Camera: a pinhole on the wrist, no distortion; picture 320 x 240 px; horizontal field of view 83.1 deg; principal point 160.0 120.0 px. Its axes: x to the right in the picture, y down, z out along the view. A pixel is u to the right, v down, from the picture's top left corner.
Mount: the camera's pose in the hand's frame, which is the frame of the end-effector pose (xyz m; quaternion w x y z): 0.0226 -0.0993 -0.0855 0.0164 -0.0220 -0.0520 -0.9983
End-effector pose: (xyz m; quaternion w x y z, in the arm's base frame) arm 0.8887 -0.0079 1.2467 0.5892 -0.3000 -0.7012 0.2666
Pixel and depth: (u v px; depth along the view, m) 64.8 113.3 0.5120
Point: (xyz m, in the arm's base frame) 0.4440 0.2013 1.4021
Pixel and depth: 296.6 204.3 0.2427
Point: 0.7133 -0.2494 1.2601
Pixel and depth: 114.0 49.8 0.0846
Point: 0.8825 -0.0123 1.3202
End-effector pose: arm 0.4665 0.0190 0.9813 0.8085 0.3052 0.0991 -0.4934
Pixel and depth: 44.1 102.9 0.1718
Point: 0.4712 -0.1504 0.9549
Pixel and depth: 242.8 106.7 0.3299
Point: 0.3359 -0.0566 1.2125
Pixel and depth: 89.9 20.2 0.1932
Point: 0.5290 -0.1010 1.0190
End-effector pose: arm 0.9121 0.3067 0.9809 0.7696 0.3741 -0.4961 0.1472
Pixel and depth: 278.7 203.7 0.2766
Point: 0.8296 0.0375 0.8167
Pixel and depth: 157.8 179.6 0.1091
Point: 0.9825 0.1995 0.9598
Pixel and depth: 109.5 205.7 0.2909
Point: 0.9502 -0.0032 1.0478
